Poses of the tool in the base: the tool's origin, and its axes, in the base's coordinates. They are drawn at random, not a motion.
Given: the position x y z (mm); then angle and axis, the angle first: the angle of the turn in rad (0 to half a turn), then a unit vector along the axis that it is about.
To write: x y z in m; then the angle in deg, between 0 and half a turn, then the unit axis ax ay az. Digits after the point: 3 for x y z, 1 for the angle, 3 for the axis.
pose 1, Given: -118 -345 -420 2.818 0.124 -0.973 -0.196
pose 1, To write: -0.118 -0.345 -0.420 161.5 0.124 -0.973 -0.196
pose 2, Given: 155 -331 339 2.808 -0.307 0.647 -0.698
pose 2, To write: 0.155 -0.331 0.339 160.9 -0.307 0.647 -0.698
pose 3, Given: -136 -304 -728 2.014 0.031 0.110 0.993
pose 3, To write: -0.136 -0.304 -0.728 115.4 0.031 0.110 0.993
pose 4, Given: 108 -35 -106 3.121 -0.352 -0.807 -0.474
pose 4, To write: 0.108 -0.035 -0.106 178.8 -0.352 -0.807 -0.474
